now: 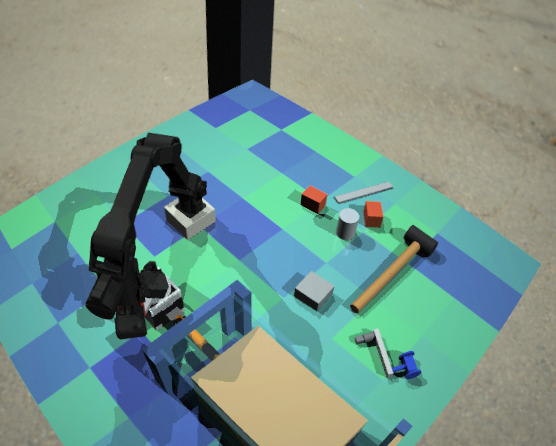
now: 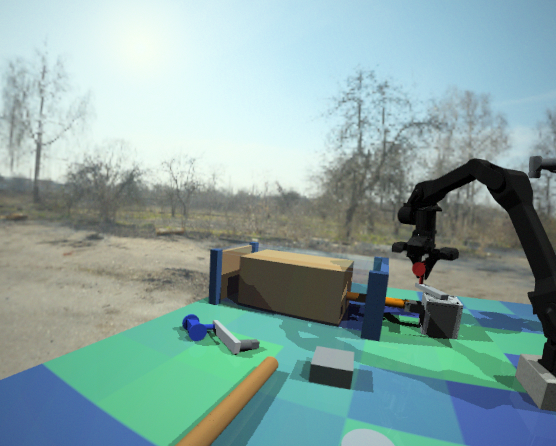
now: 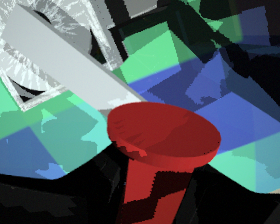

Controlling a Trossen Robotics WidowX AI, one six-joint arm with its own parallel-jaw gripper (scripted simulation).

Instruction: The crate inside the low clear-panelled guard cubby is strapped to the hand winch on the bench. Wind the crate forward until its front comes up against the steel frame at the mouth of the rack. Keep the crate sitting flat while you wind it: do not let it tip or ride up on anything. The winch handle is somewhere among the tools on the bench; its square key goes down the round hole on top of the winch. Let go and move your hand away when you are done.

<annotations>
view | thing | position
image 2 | my gripper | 421, 279
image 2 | grey block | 333, 367
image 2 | grey winch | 441, 318
</annotations>
